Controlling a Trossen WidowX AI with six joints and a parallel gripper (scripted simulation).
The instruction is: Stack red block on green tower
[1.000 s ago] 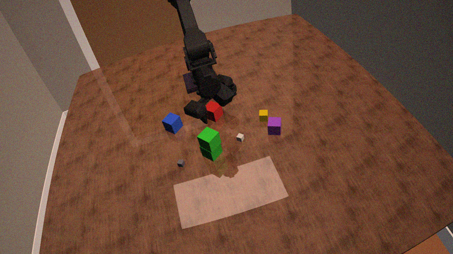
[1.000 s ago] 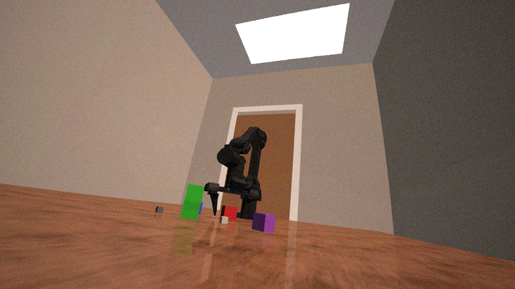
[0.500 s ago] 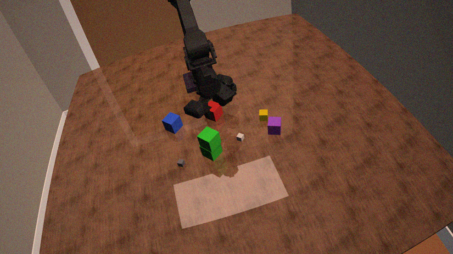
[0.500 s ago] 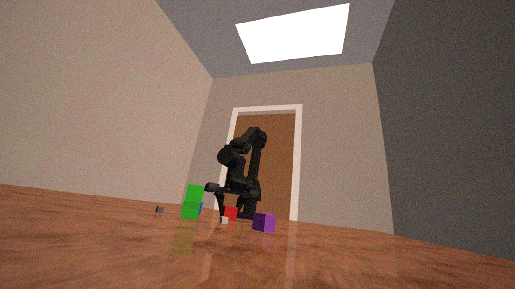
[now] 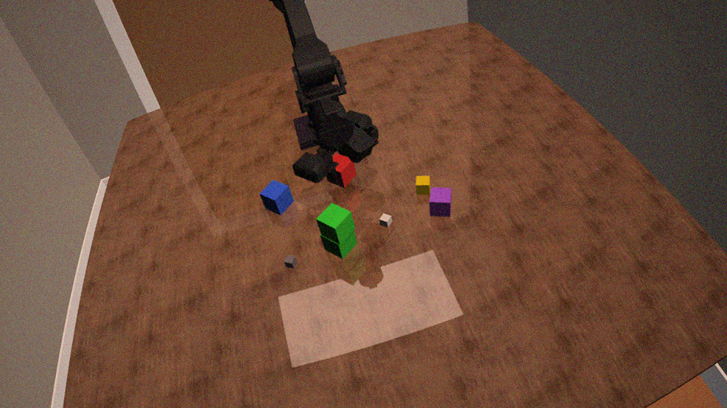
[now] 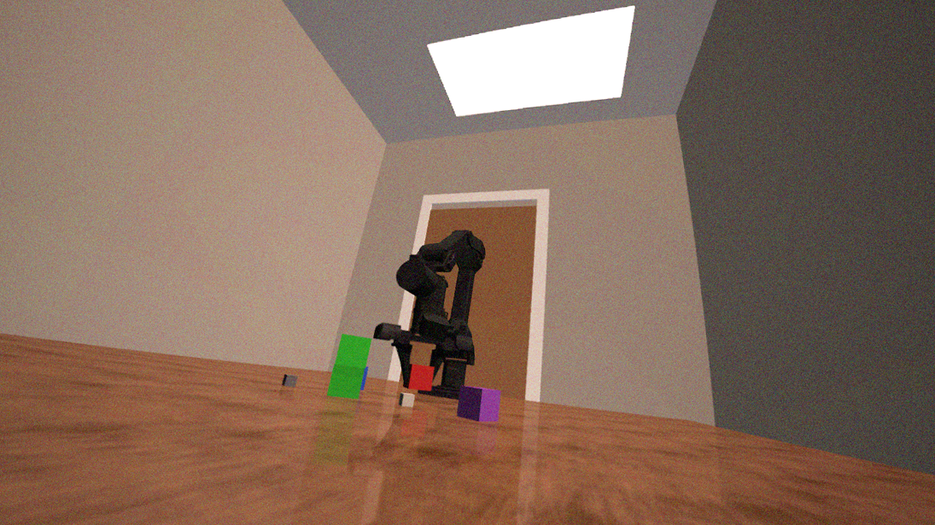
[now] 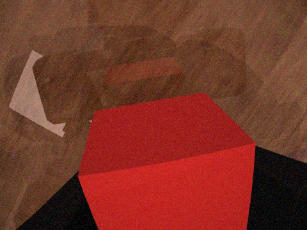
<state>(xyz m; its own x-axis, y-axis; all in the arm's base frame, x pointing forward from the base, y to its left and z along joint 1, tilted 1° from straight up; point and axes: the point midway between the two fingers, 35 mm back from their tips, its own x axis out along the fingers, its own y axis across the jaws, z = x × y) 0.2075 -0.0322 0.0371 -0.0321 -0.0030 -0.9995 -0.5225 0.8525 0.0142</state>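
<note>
Right now my gripper tip is 14 cm short of the small white cube, 3 cm to the right of it and 2 cm above it. The rest, counted from my gripper tip: yellow cube: 13 cm to the left, 10 cm ahead, 1 cm below; then red block: 1 cm above; then blue cube: 14 cm to the right, 2 cm behind.
</note>
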